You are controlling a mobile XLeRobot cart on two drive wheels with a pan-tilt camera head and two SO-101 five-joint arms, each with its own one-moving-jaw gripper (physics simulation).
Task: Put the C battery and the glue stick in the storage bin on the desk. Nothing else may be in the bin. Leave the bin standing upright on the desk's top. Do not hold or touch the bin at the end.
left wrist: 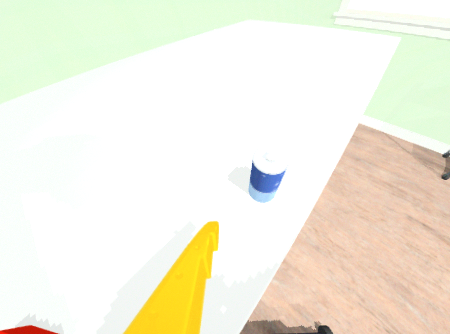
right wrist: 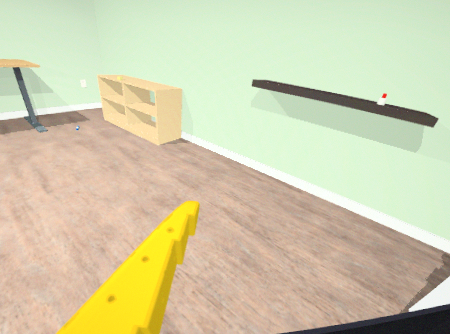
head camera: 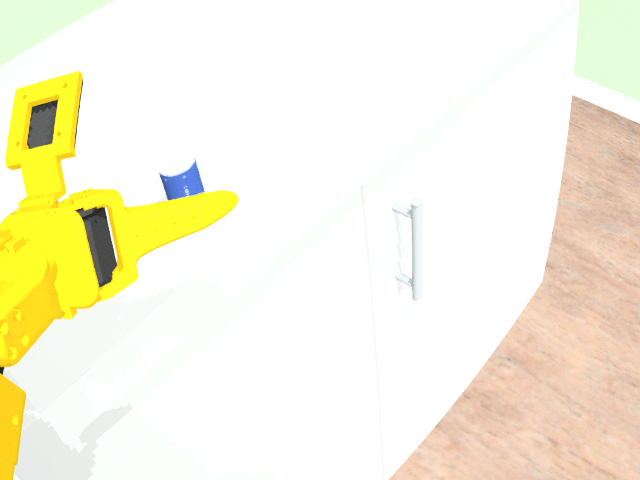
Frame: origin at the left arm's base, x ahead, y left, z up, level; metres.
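Where they show: left hand, its tool point: (left wrist: 218,232) (head camera: 97,203); right hand, its tool point: (right wrist: 197,214).
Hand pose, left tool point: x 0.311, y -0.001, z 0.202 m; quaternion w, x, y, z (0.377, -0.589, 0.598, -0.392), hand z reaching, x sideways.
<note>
After its pixels a point has its place.
A blue cylinder (head camera: 181,179) {x 0.355, y -0.042, z 0.177 m} (left wrist: 266,179) {x 0.354, y -0.033, z 0.174 m} with a white top and small nub, which looks like the C battery, stands upright on the white cabinet (head camera: 310,93) (left wrist: 150,150). My left gripper (head camera: 231,200) (left wrist: 213,231) is open and empty; its jaw hides the cylinder's lower part in the head camera. In the left wrist view the cylinder stands beyond the jaw tip, apart from it. My right gripper (right wrist: 193,207) is open and empty over the floor. A small white thing with a red top (right wrist: 382,99) {x -1.169, y 0.776, z 0.104 m}, perhaps the glue stick, stands on the dark wall shelf (right wrist: 325,97) {x -1.339, y 0.530, z 0.053 m}. The bin does not show.
A red object (left wrist: 30,330) {x 0.266, y 0.125, z 0.142 m} shows at the left wrist view's bottom edge. The cabinet has a grey handle (head camera: 417,248) {x 0.469, y -0.201, z -0.022 m}. In the right wrist view, a wood-topped desk (right wrist: 17,63) {x -2.535, y -2.120, z -0.055 m}, a wooden shelf unit (right wrist: 170,115) {x -2.422, y -0.554, z -0.454 m} and a tiny blue thing (right wrist: 77,128) {x -2.606, y -1.717, z -0.755 m} on the floor are far off.
</note>
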